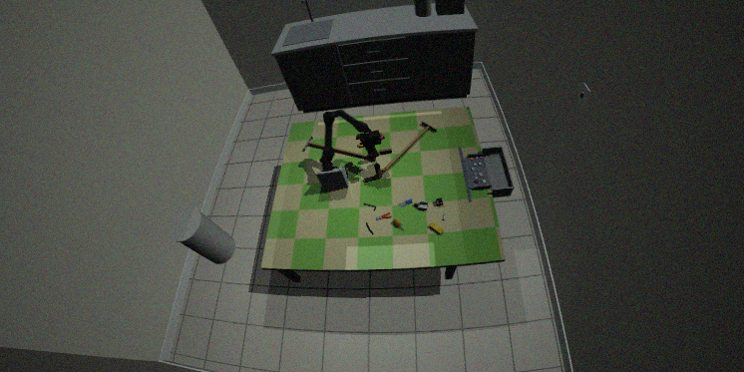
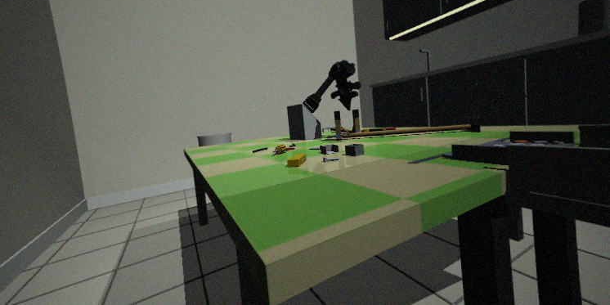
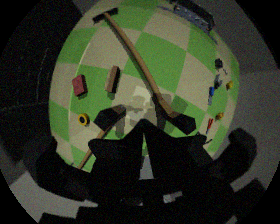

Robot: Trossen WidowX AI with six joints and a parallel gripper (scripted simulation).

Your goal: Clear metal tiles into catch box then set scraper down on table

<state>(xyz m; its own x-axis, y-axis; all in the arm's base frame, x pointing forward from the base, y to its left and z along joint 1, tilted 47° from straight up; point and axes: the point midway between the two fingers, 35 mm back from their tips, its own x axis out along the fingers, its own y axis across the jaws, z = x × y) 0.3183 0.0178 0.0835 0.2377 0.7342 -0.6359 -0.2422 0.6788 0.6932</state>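
Right now my gripper tip is 22 cm short of the long scraper, 9 cm to the right of it and 8 cm above it. Also, from my gripper tip: yellow ring (22 cm to the left, 13 cm below, 10 cm behind); then blue piece (34 cm to the right, 16 cm ahead, 14 cm below); then red block (26 cm to the left, 13 cm below, 4 cm ahead).
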